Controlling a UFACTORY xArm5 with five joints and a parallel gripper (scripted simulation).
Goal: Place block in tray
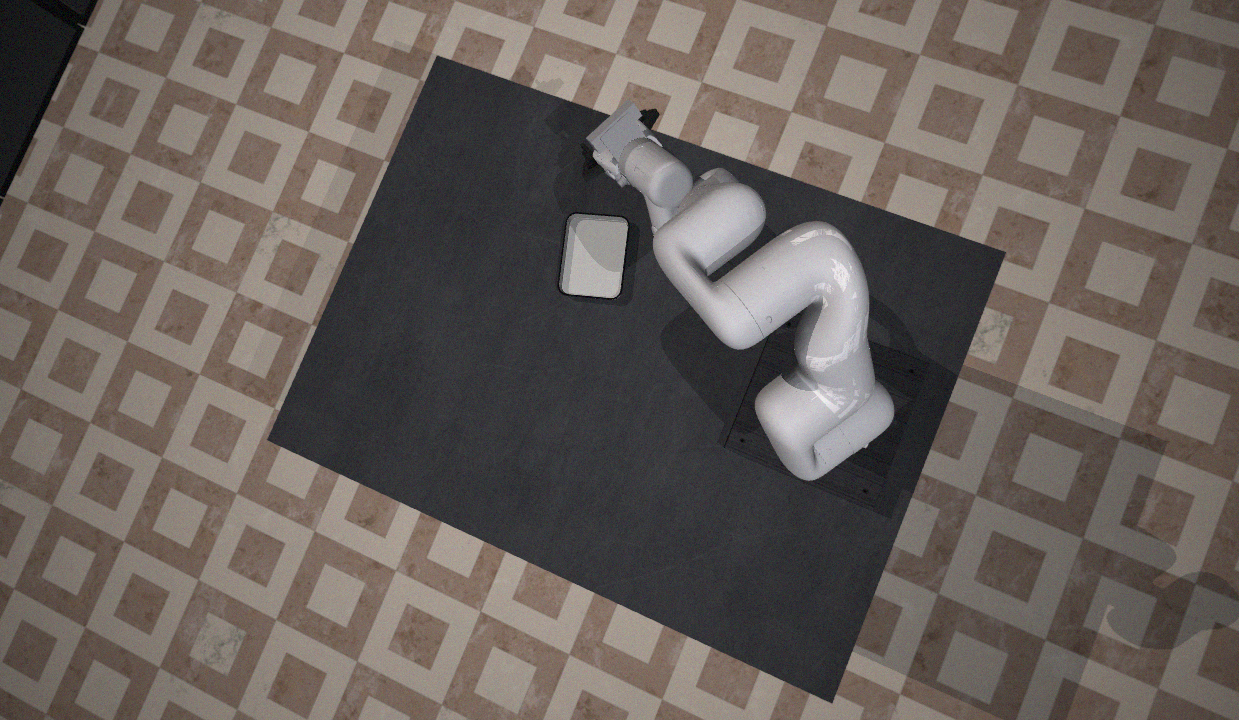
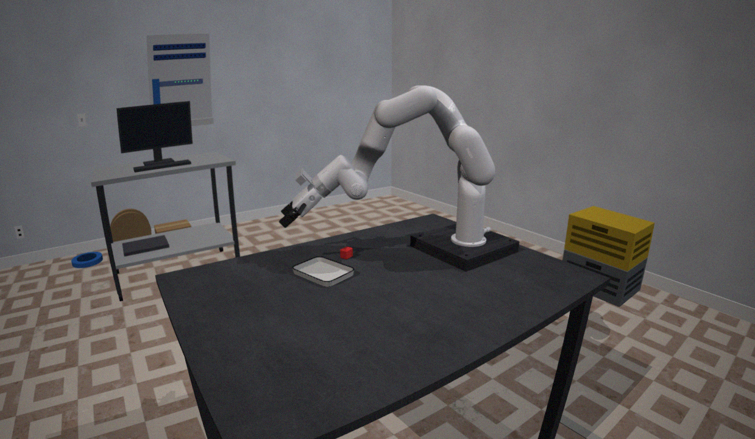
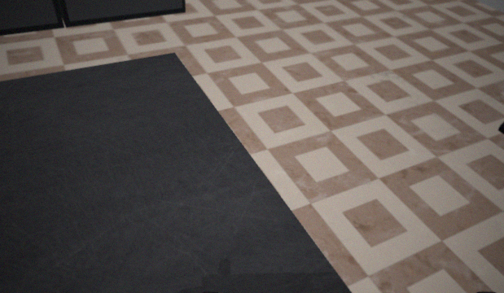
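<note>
My hand is 170 mm past the small red block, 130 mm above it and 120 mm to the right of it. The rest, counted from my hand: white tray (190 mm to the left, 130 mm below, 40 mm behind).
</note>
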